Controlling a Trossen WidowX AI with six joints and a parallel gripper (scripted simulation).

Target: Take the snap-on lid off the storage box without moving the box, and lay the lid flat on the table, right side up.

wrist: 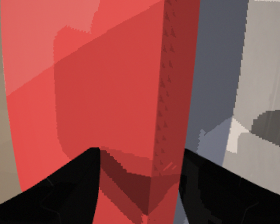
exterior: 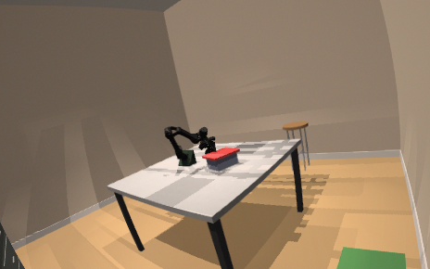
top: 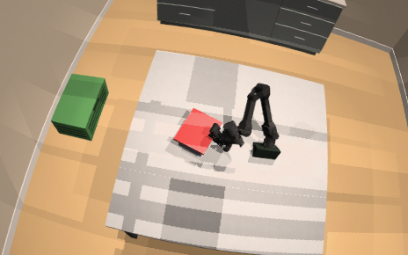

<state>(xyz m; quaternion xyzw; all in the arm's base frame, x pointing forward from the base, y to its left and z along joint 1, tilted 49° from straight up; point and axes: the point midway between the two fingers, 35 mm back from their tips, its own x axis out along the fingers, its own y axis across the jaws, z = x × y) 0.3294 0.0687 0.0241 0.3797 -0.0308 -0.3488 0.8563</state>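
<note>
Right now my gripper tip is 7 cm short of the red lid, 2 cm to the left of it and 1 cm below it. The rest, counted from my gripper tip: grey storage box: 7 cm ahead, 4 cm below, 2 cm to the right.
</note>
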